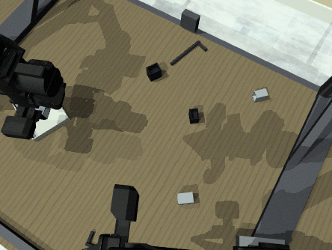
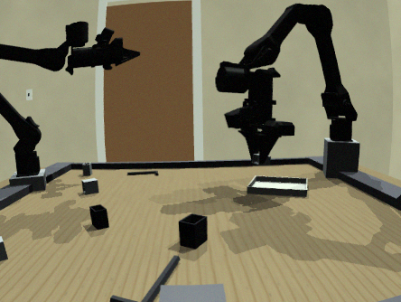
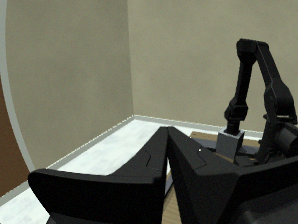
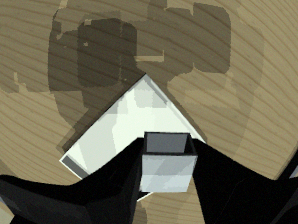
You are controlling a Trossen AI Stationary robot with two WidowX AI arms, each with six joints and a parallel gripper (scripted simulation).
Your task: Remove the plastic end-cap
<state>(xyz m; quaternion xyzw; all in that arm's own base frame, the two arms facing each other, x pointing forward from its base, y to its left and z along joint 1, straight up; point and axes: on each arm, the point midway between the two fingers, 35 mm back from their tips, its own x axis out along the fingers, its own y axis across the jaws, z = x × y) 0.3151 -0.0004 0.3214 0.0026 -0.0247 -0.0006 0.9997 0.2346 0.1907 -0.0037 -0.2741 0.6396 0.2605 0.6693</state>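
Now: the metal parts tray 10 mm behind my right hand, 50 mm to the right of it and 100 mm below it. The rest, counted from my right hand: L-shaped dark bar 380 mm behind, 240 mm to the left, 100 mm below; then grey plastic end-cap 10 mm ahead, 10 mm to the right, 30 mm below.
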